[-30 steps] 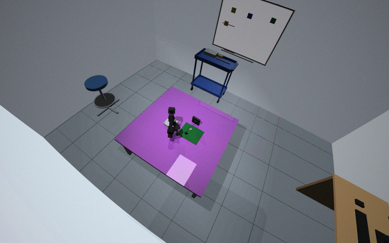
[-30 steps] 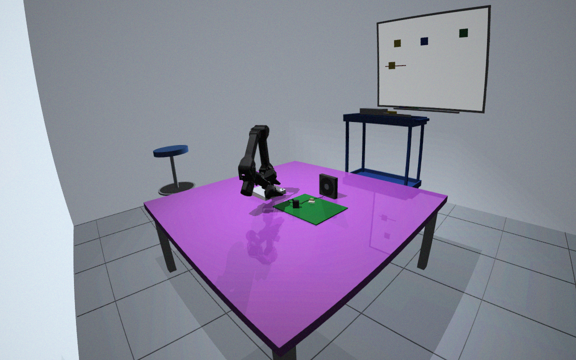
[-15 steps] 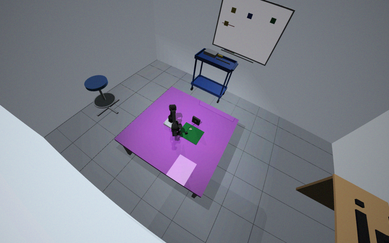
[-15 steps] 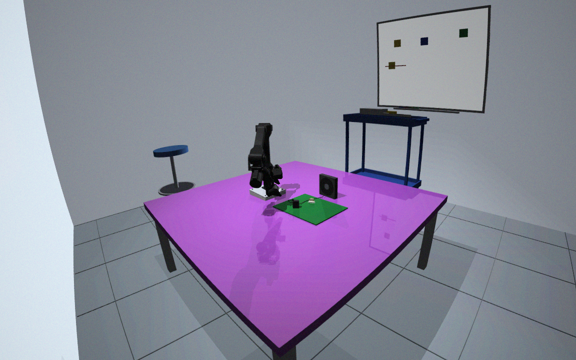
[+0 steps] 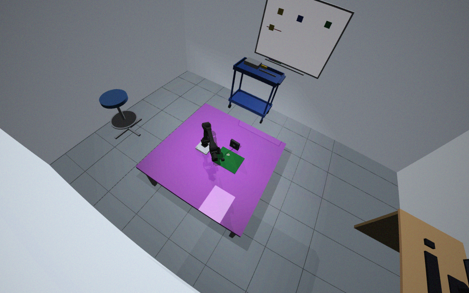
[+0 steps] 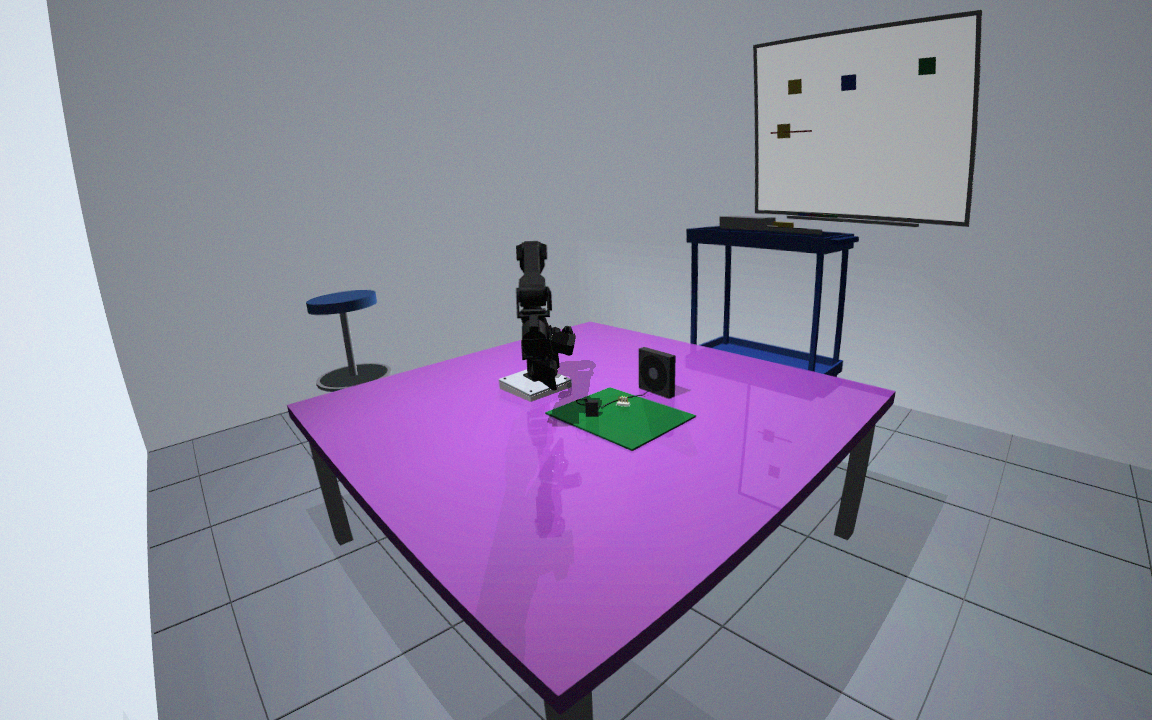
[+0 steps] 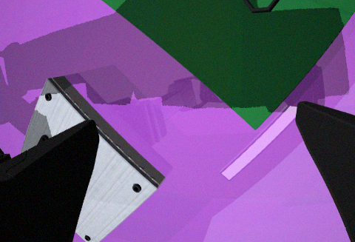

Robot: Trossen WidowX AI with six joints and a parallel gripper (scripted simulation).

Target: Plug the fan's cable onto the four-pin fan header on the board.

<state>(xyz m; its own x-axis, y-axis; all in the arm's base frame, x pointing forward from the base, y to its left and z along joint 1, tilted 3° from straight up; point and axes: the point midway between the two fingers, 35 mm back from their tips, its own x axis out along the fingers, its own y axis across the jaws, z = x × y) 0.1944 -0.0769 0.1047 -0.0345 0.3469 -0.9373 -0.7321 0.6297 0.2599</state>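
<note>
Now: gripper tip 90 mm short of the black fan plug, 70 mm above it and 40 mm to the right of it. From my gripper tip the other things lie so: black fan: 270 mm to the left, 90 mm ahead, 30 mm below; then white four-pin header: 140 mm to the left, 100 mm ahead, 90 mm below; then green board: 140 mm ahead, 100 mm to the left, 100 mm below.
</note>
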